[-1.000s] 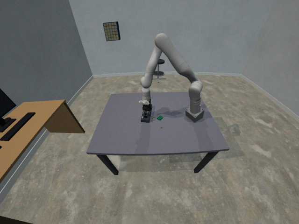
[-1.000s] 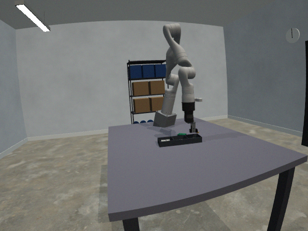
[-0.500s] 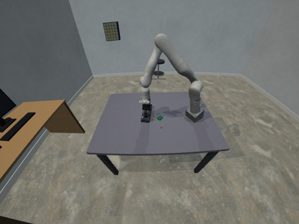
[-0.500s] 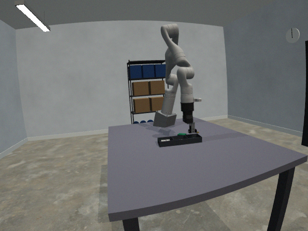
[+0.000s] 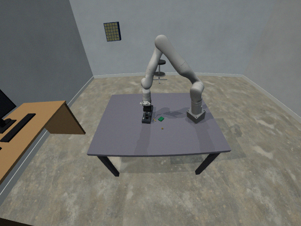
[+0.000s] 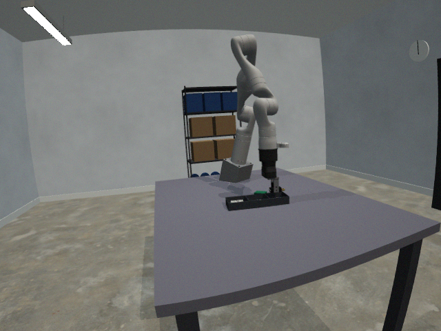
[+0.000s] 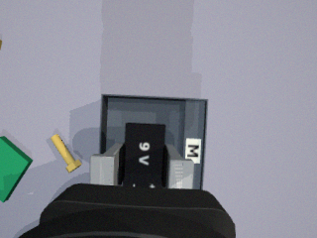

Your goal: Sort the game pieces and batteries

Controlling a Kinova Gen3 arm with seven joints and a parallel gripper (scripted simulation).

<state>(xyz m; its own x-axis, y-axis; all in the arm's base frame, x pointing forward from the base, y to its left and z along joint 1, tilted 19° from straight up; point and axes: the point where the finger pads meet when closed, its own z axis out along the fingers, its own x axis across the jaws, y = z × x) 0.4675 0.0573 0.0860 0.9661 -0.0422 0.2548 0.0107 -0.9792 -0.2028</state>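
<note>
Right now my hand is 70 mm past the yellow bolt, 60 mm above it and 10 mm to the left of it. Round my hand: dark divided bin 80 mm to the right, 50 mm below, 10 mm ahead; then green flat piece 140 mm behind, 60 mm below, 30 mm to the right; then black 9-volt battery 10 mm to the right, 10 mm below.
</note>
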